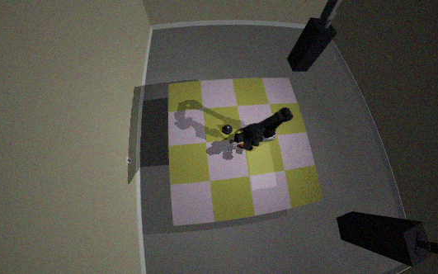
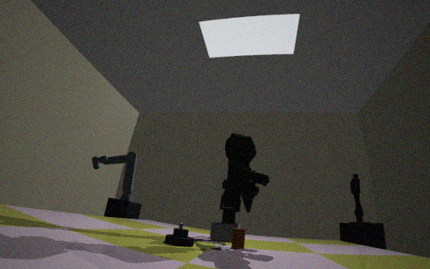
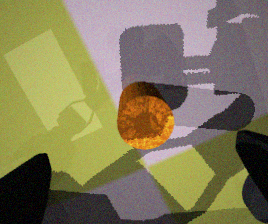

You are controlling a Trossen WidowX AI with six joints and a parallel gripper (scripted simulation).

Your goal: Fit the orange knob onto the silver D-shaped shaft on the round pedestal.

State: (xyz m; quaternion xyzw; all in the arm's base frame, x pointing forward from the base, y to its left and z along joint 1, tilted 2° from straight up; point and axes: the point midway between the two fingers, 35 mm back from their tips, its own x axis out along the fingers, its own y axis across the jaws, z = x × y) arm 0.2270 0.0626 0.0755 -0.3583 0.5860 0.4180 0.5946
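Right now the orange knob is 10 mm to the right of my gripper tip and 70 mm below it. From my gripper tip the other things lie so: round dark pedestal 100 mm ahead, 180 mm to the right, 90 mm below.
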